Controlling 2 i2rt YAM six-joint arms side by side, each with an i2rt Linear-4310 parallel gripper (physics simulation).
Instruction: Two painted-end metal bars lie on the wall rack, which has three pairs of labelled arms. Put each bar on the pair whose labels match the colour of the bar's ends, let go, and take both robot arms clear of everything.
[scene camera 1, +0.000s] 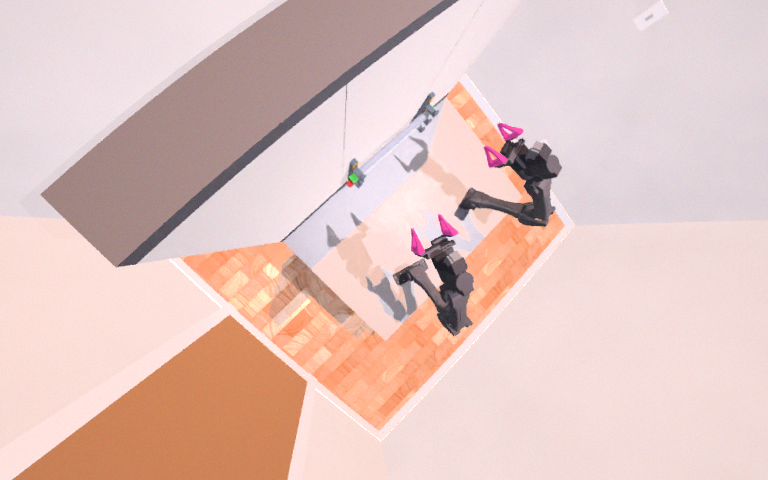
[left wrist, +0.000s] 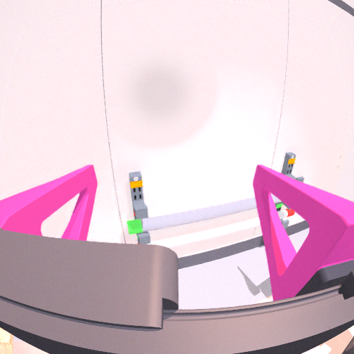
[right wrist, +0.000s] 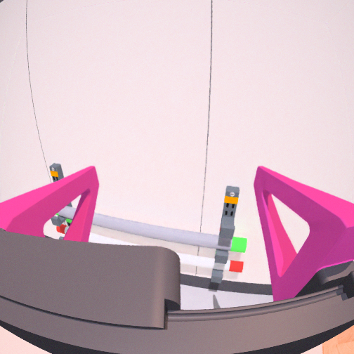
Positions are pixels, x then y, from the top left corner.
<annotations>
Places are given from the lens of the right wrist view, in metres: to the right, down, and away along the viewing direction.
my right gripper (right wrist: 176, 174): 0.00, 0.00, 0.13
green-ended bar (right wrist: 201, 239): 0.05, 0.13, 0.45
red-ended bar (right wrist: 189, 259): 0.03, 0.19, 0.50
pale wall (right wrist: 129, 94): -0.08, -0.14, 0.38
The marked spots on the red-ended bar and the green-ended bar are 0.08 m apart.
</annotations>
